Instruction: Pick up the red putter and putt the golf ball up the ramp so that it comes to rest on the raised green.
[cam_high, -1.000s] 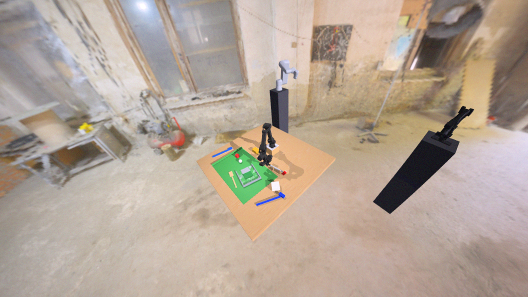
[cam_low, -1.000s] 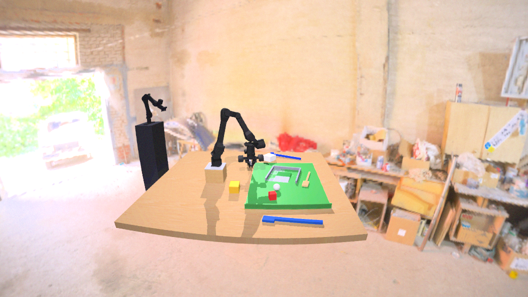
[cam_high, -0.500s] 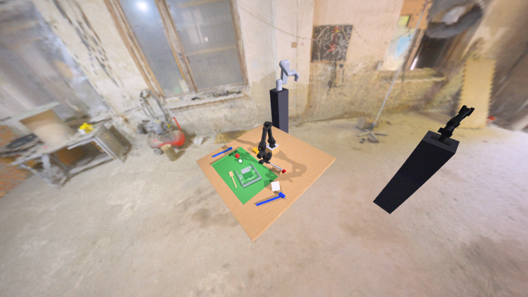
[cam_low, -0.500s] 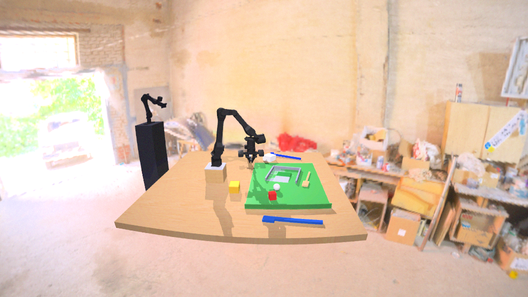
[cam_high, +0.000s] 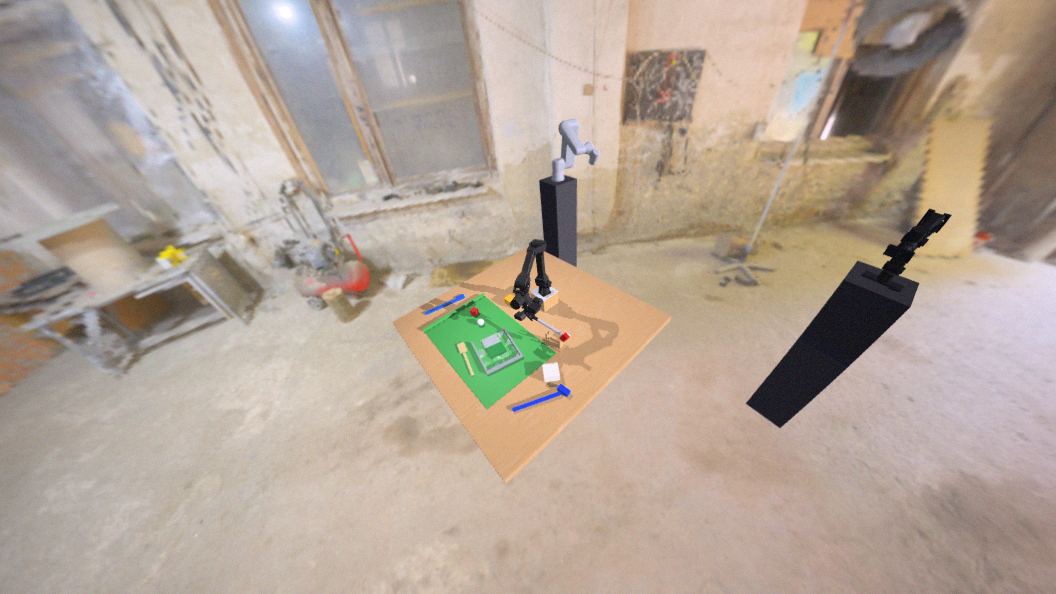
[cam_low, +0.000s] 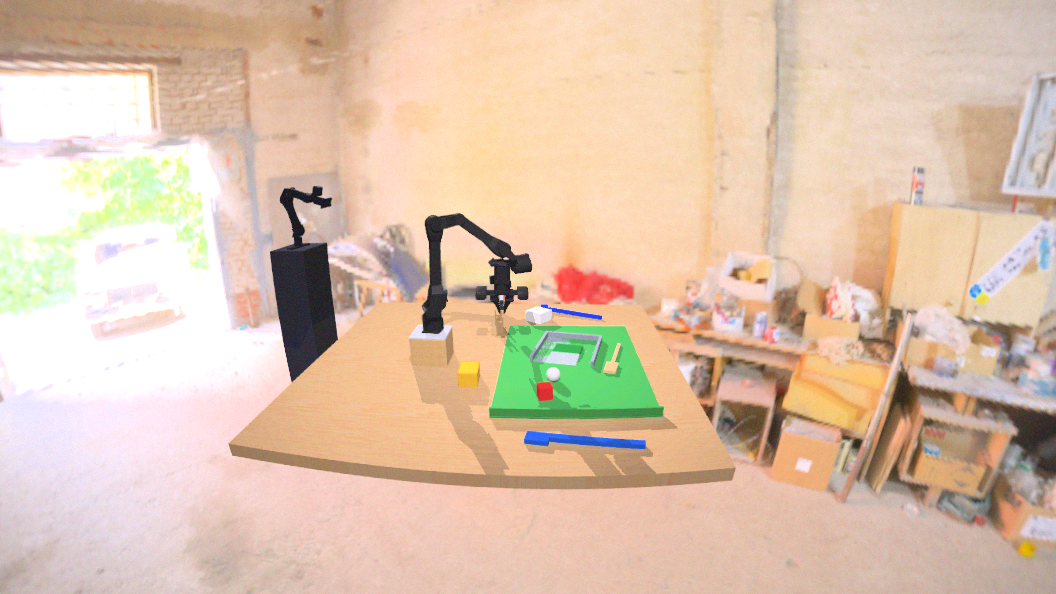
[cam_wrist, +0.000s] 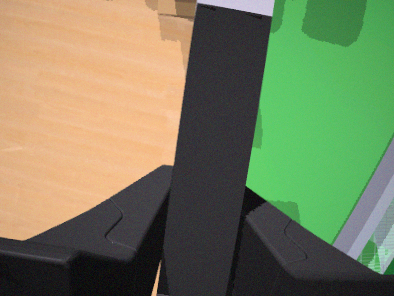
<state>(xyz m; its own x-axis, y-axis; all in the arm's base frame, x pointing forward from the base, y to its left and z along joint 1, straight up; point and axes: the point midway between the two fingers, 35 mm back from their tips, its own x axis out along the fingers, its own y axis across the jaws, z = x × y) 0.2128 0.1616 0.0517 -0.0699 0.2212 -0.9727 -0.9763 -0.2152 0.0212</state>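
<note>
My gripper tip is now 30 mm past the red putter, 110 mm to the right of it and 20 mm below it. The rest, counted from my gripper tip: green mat (270 mm ahead, 140 mm to the right, 120 mm below); then white block (100 mm ahead, 290 mm to the left, 100 mm below); then yellow block (40 mm behind, 320 mm to the right, 100 mm below).
</note>
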